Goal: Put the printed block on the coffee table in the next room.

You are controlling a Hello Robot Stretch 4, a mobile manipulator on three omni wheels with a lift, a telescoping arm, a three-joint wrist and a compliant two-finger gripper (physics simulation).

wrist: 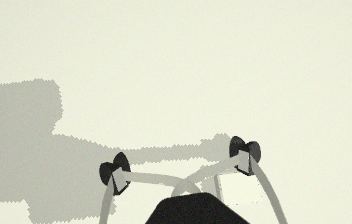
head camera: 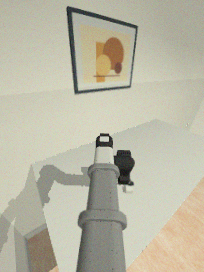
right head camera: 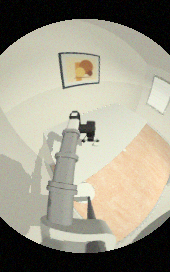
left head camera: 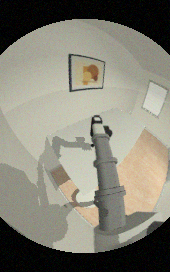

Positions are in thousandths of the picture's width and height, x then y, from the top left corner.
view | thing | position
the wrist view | my gripper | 513, 699
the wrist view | printed block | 666, 842
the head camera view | framed picture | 502, 182
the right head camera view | framed picture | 450, 252
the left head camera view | framed picture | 497, 267
